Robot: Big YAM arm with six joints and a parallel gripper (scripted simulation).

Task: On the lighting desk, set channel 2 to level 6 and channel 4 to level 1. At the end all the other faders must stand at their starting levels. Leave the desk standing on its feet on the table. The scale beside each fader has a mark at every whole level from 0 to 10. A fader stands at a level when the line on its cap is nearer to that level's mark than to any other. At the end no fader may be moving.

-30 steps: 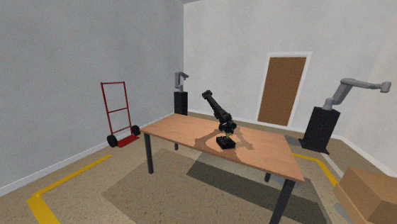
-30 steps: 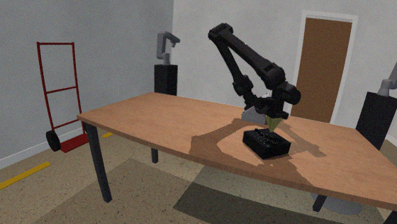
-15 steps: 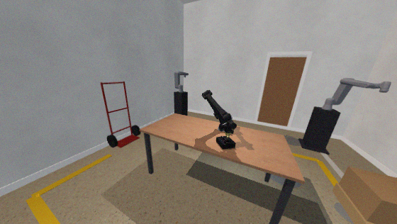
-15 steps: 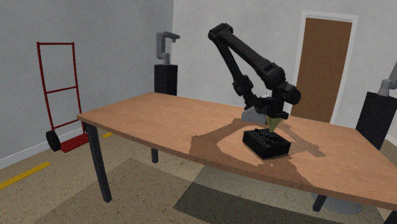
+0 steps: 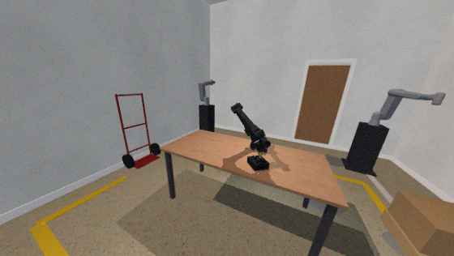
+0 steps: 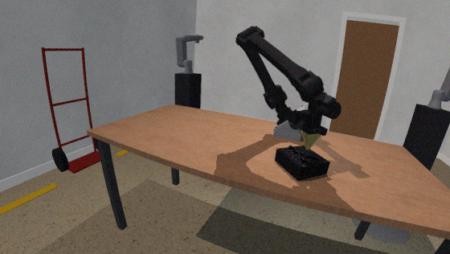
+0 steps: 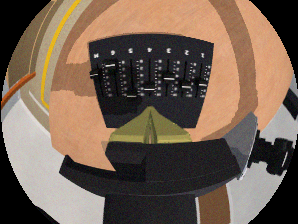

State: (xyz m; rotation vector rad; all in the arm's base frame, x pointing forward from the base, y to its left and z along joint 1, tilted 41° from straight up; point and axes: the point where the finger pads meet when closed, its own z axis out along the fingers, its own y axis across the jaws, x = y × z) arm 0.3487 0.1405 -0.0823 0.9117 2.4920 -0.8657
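My hand is 20 mm short of the fader cap, 20 mm to the left of it and 20 mm above it.
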